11 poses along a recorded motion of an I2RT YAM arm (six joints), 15 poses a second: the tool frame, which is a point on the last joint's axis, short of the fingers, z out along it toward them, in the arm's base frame.
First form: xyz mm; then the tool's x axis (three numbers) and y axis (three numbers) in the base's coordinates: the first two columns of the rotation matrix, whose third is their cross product.
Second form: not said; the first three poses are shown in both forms.
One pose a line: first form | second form
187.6, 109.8, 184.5, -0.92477, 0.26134, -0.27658, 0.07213, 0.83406, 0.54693 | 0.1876, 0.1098, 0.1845, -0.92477, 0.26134, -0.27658, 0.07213, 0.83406, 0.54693
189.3, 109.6, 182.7, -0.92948, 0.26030, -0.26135, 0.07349, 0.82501, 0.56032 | 0.1893, 0.1096, 0.1827, -0.92948, 0.26030, -0.26135, 0.07349, 0.82501, 0.56032
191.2, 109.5, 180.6, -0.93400, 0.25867, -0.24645, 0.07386, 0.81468, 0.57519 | 0.1912, 0.1095, 0.1806, -0.93400, 0.25867, -0.24645, 0.07386, 0.81468, 0.57519
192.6, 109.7, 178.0, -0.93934, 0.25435, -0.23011, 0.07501, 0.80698, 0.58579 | 0.1926, 0.1097, 0.1780, -0.93934, 0.25435, -0.23011, 0.07501, 0.80698, 0.58579
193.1, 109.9, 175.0, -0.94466, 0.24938, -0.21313, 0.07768, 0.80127, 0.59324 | 0.1931, 0.1099, 0.1750, -0.94466, 0.24938, -0.21313, 0.07768, 0.80127, 0.59324
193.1, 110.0, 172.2, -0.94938, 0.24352, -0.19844, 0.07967, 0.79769, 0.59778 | 0.1931, 0.1100, 0.1722, -0.94938, 0.24352, -0.19844, 0.07967, 0.79769, 0.59778
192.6, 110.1, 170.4, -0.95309, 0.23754, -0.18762, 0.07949, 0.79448, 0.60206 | 0.1926, 0.1101, 0.1704, -0.95309, 0.23754, -0.18762, 0.07949, 0.79448, 0.60206
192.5, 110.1, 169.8, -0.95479, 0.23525, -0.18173, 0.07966, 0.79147, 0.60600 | 0.1925, 0.1101, 0.1698, -0.95479, 0.23525, -0.18173, 0.07966, 0.79147, 0.60600
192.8, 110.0, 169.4, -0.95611, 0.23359, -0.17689, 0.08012, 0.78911, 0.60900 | 0.1928, 0.1100, 0.1694, -0.95611, 0.23359, -0.17689, 0.08012, 0.78911, 0.60900
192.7, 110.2, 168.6, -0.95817, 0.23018, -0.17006, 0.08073, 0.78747, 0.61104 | 0.1927, 0.1102, 0.1686, -0.95817, 0.23018, -0.17006, 0.08073, 0.78747, 0.61104
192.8, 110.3, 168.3, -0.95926, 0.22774, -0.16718, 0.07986, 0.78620, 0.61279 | 0.1928, 0.1103, 0.1683, -0.95926, 0.22774, -0.16718, 0.07986, 0.78620, 0.61279
